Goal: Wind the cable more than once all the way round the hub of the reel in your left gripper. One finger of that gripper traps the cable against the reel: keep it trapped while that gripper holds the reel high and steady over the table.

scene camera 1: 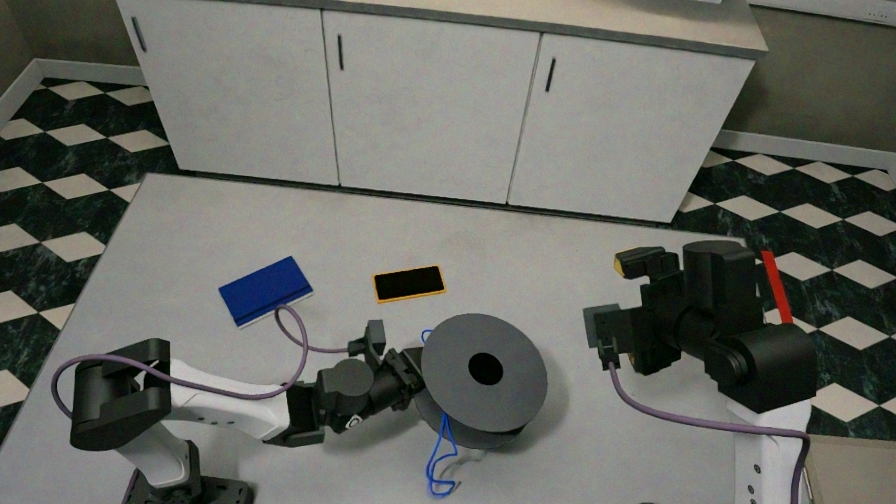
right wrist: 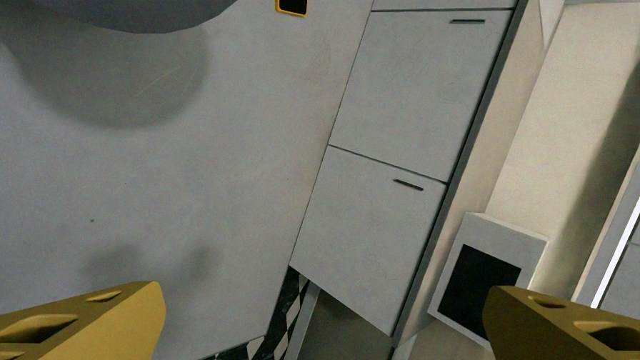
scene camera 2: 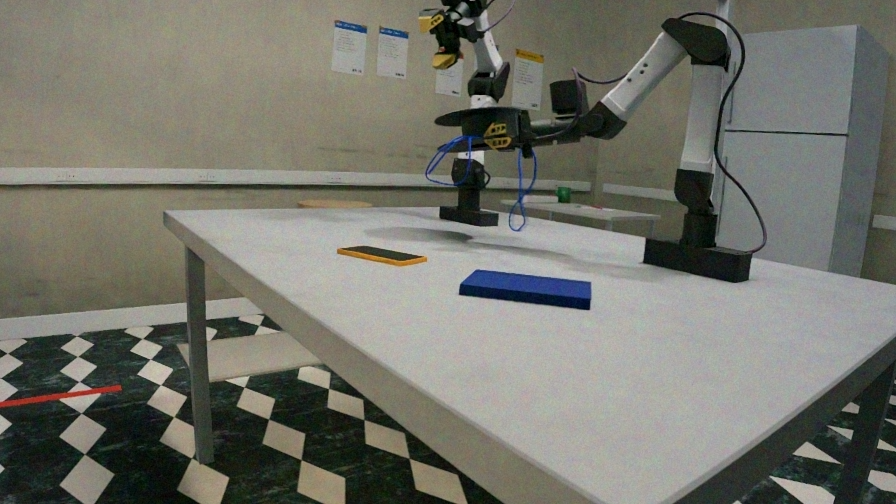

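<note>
The dark grey reel (scene camera 1: pixel 448 351) (scene camera 2: pixel 452 118) (right wrist: pixel 150 15) is held high over the table with its flanges roughly level. My left gripper (scene camera 2: pixel 499 136) is shut on its rim; the reel hides its fingertips in scene camera 1. The blue cable (scene camera 1: pixel 441 494) (scene camera 2: pixel 517 229) shows as a loop hanging below the reel, and another loop bulges out from the far side. The flanges hide the hub, so the turns round it cannot be counted. The trapped spot is hidden too. My right gripper (scene camera 1: pixel 625 313) (scene camera 2: pixel 437 40) (right wrist: pixel 324 298) is open and empty, apart from the reel and higher.
An orange-edged black phone (scene camera 1: pixel 409 283) (scene camera 2: pixel 382 255) (right wrist: pixel 293 6) and a blue notebook (scene camera 1: pixel 265 290) (scene camera 2: pixel 525 289) lie on the table (scene camera 1: pixel 187 213) (scene camera 2: pixel 689 376) (right wrist: pixel 225 175). White cabinets (scene camera 1: pixel 426 106) (right wrist: pixel 400 100) stand beyond its edge.
</note>
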